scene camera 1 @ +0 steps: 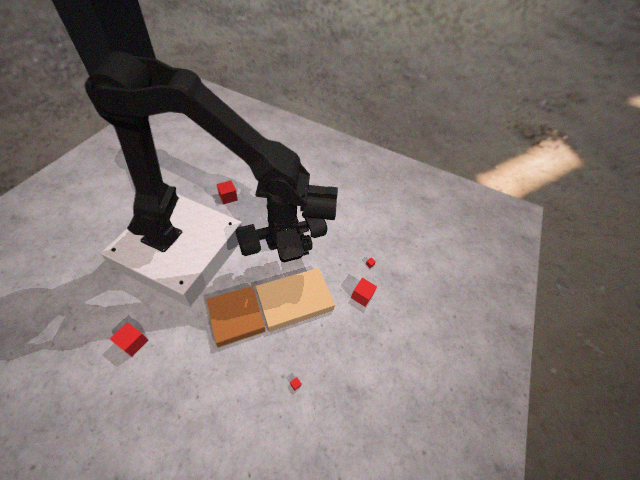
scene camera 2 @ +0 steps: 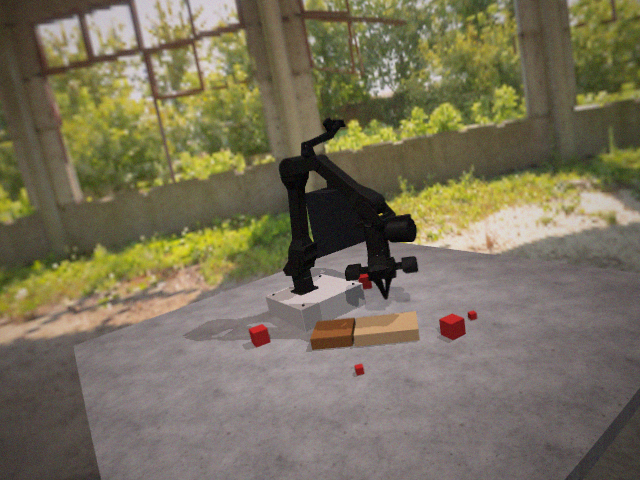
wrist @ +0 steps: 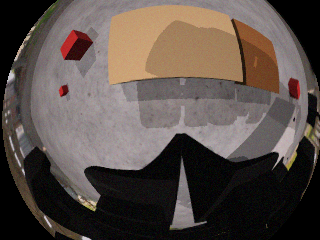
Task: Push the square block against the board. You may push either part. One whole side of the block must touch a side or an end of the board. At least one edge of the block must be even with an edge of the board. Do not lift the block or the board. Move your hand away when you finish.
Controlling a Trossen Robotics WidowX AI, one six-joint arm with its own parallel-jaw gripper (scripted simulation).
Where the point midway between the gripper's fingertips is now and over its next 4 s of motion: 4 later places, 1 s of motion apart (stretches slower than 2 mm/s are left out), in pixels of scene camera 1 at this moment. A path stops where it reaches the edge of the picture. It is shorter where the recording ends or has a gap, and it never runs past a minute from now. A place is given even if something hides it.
My gripper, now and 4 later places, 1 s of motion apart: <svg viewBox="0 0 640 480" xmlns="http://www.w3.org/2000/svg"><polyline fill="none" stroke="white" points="282,252 306,329 304,324 310,337 329,305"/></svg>
